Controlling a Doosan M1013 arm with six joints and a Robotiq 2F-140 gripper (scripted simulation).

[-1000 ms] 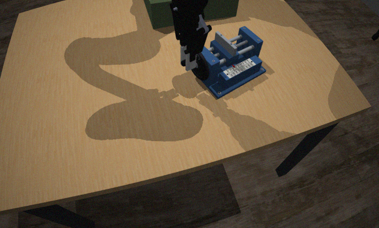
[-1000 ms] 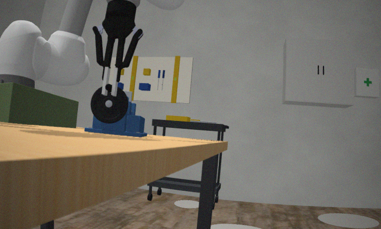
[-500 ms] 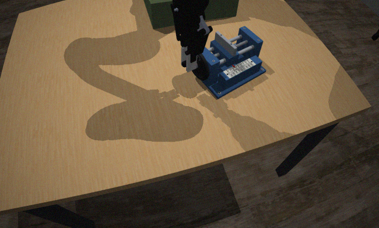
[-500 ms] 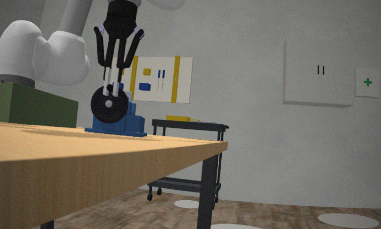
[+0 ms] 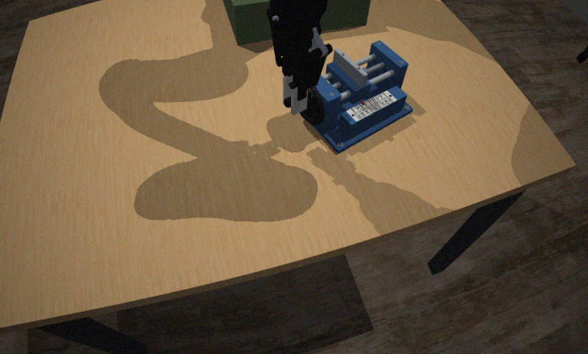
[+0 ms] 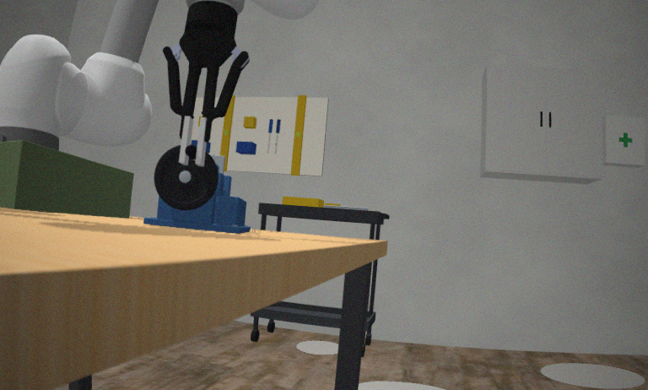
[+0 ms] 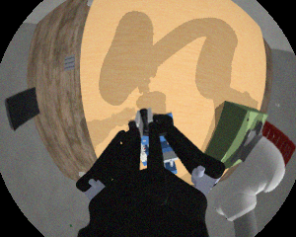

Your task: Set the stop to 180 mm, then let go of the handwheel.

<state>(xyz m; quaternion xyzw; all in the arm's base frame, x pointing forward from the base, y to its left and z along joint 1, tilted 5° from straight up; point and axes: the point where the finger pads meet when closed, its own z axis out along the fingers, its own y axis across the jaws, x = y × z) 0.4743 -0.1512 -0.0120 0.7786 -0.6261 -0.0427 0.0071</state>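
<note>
Now: hand 130 mm to the right of the stop plate, 30 mm past it and 30 mm above it. Round my hand: handwheel: 20 mm to the left, 20 mm below, 10 mm behind.
</note>
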